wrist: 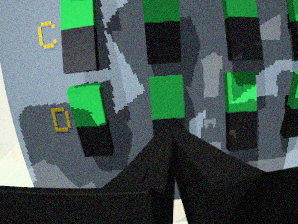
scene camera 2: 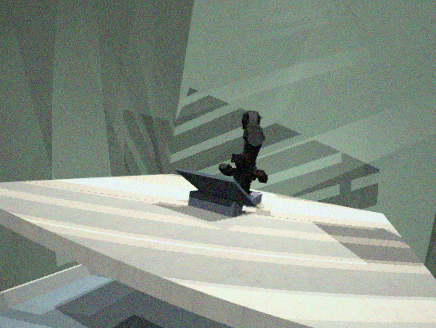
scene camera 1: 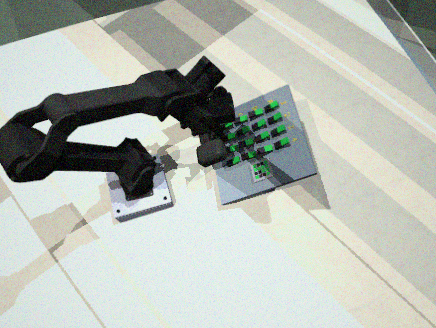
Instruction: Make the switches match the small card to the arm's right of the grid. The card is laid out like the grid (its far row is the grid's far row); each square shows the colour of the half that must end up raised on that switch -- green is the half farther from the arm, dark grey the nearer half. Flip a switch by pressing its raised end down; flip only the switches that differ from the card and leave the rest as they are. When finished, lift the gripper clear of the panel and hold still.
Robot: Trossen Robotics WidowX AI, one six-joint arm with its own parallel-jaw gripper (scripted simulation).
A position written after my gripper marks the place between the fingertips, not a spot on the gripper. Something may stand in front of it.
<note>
I see my gripper (scene camera 1: 224,138) and a switch (wrist: 166,91).
My gripper also shows in the wrist view (wrist: 170,138) and in scene camera 2 (scene camera 2: 234,193).
</note>
